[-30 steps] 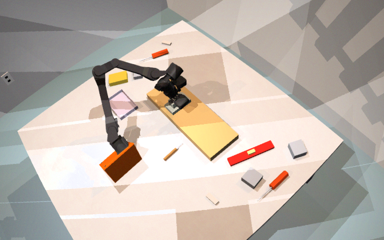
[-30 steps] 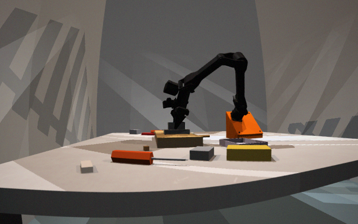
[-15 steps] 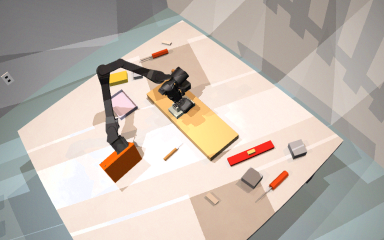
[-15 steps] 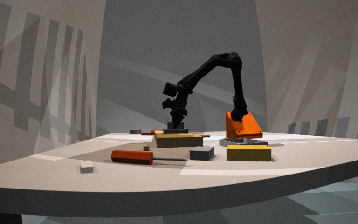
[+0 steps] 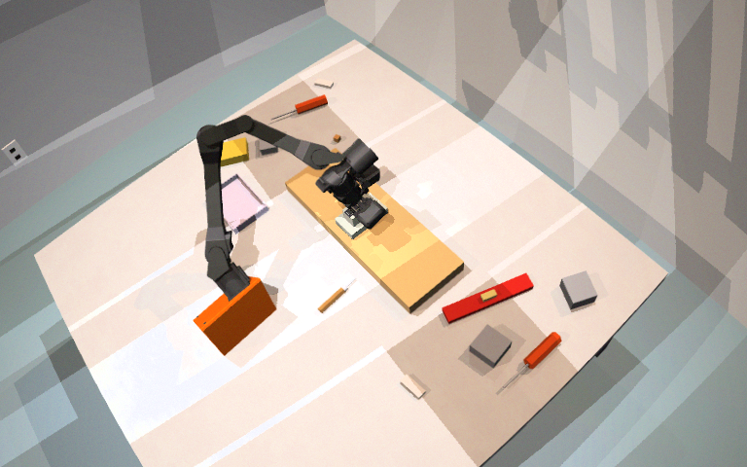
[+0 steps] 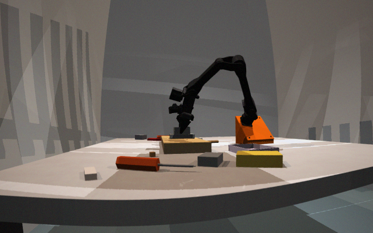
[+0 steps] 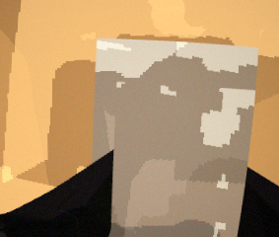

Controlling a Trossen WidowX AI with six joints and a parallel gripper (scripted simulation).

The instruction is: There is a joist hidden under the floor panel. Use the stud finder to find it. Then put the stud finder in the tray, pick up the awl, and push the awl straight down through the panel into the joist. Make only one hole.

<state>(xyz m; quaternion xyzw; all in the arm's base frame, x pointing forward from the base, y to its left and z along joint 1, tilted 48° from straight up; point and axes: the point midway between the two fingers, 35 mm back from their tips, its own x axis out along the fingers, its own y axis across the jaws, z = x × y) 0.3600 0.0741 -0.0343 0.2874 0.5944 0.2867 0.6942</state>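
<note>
Right now the tray is 24 cm behind my gripper tip, 30 cm to the left of it and 5 cm below it. The rest, counted from my gripper tip: stud finder 2 cm behind, 2 cm above; then awl 17 cm behind, 12 cm to the right, 6 cm below; then red level 9 cm ahead, 37 cm to the right, 5 cm below.
</note>
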